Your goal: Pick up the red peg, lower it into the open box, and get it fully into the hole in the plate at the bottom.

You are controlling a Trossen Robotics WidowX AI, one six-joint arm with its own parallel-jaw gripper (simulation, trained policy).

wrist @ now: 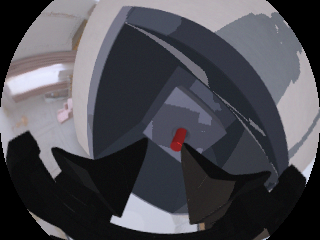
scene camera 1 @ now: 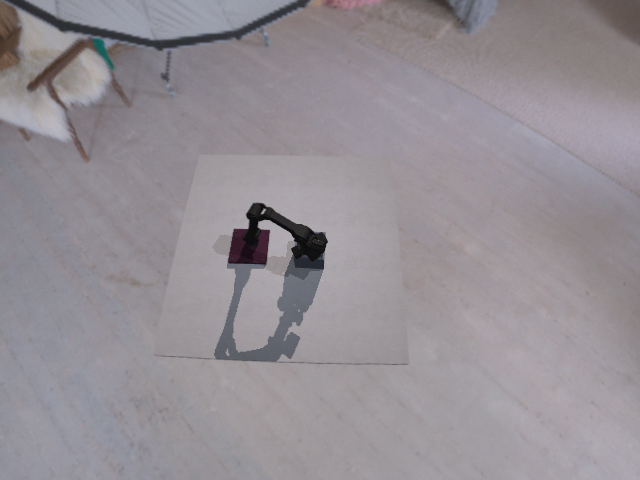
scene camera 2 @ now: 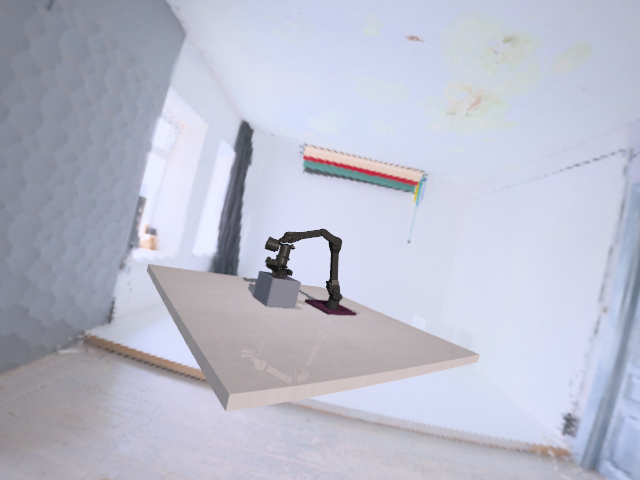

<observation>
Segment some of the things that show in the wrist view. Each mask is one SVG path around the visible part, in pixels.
The gripper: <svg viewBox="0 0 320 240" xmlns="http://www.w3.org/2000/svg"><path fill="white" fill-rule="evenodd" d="M5 153L9 176L25 208L45 223L60 228L72 240L263 240L287 219L307 184L307 177L291 164L281 173L275 188L268 191L264 183L271 171L232 175L183 143L180 163L189 224L204 223L204 231L139 232L109 221L112 216L123 217L147 155L148 139L137 140L97 160L72 155L63 148L51 148L61 169L55 179L40 160L39 145L29 129L8 141Z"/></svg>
A grey plate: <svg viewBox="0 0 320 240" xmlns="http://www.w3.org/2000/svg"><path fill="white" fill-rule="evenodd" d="M183 85L173 88L171 96L164 101L164 104L161 105L161 108L143 132L148 139L160 145L165 152L168 152L169 155L181 161L181 152L173 152L171 148L171 143L177 129L183 128L187 131L185 132L184 143L189 144L189 147L195 148L195 151L203 153L205 149L215 144L217 140L220 140L220 137L227 135L223 124L220 123L219 117L212 113L211 109L205 107L205 104L201 103L193 93L188 92Z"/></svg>
</observation>
